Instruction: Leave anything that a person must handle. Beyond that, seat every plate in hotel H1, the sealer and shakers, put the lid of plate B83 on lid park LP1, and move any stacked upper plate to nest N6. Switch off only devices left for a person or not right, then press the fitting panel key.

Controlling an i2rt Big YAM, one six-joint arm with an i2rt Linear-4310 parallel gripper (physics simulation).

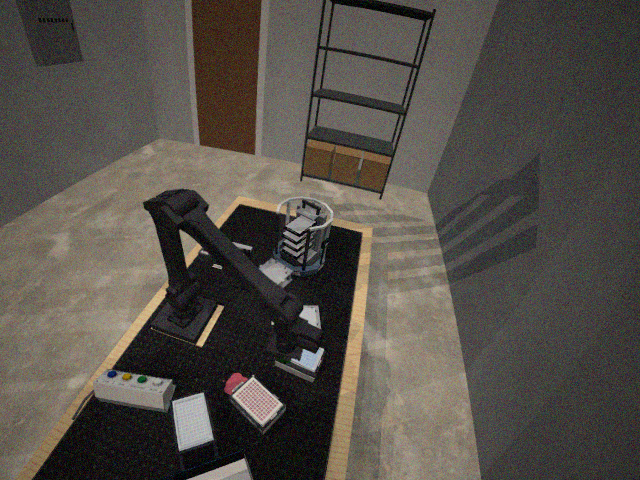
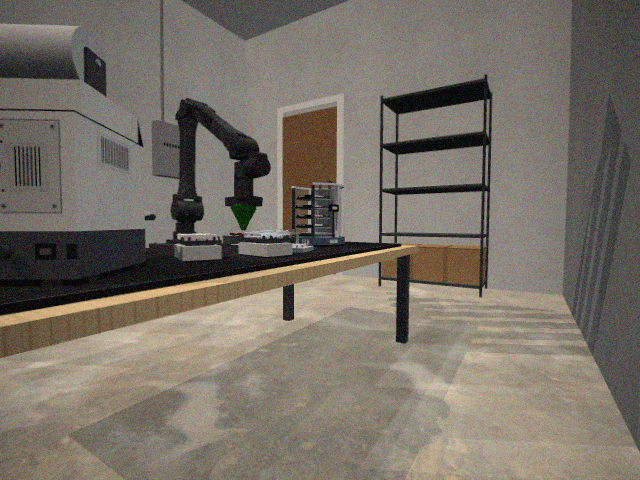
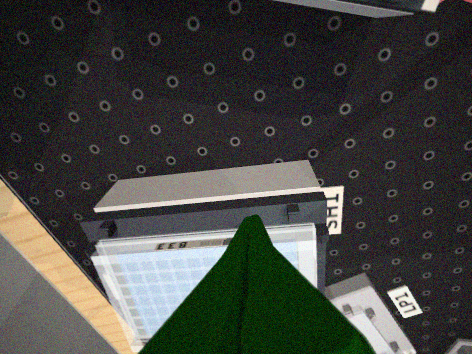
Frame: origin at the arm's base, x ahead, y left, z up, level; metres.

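Seen in the pictures: gripper, between the fingertips: point(image 1: 284, 362) point(image 2: 243, 230) point(image 3: 254, 225); arm's base, origin of its link: point(image 1: 185, 313).
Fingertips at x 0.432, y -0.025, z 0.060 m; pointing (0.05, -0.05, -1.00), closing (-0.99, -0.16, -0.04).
Offsets run from my fingertips to a thing's middle. "*": to the spot under its first point.
My gripper point(image 3: 254, 225) point(image 2: 244, 227) is shut and empty, its green fingers pointing down just above the plate on shaker SH1. Shaker SH1 @[* 0.026 m ahead, 0.007 m left, 0.051 m down] point(image 3: 215, 186) point(image 1: 294, 369) point(image 2: 265, 249) bears a blue-welled plate @[0.033 m ahead, 0.062 m left, 0.012 m down] point(image 3: 175, 280) point(image 1: 311, 358) whose label seems to read B33; the fingers hide part of it. Lid park LP1 @[0.042 m back, 0.219 m left, 0.065 m down] point(image 3: 356, 286) holds a clear, flat piece @[0.042 m back, 0.220 m left, 0.058 m down] point(image 3: 372, 332). A red-welled plate @[0.021 m back, 0.141 m right, 0.017 m down] point(image 1: 256, 400) is on another device. A pale plate @[0.133 m back, 0.283 m right, 0.048 m up] point(image 1: 192, 419) lies beside the button panel @[0.373 m back, 0.288 m right, 0.037 m down] point(image 1: 133, 391). Hotel H1 @[* 0.078 m back, 0.482 m left, 0.039 m down] point(image 1: 316, 268) point(image 2: 330, 241) holds several stacked plates; their seating is too small to judge.
A large white machine @[0.055 m ahead, 0.463 m right, 0.149 m up] point(image 2: 77, 170) stands at the near end of the table. A pink, rounded thing @[* 0.122 m back, 0.103 m right, 0.078 m down] point(image 1: 236, 382) touches the red-welled plate's device. A grey nest @[0.232 m back, 0.332 m left, 0.041 m down] point(image 1: 276, 272) is in front of the hotel. The wooden table edge point(image 3: 55, 265) runs close beside SH1.
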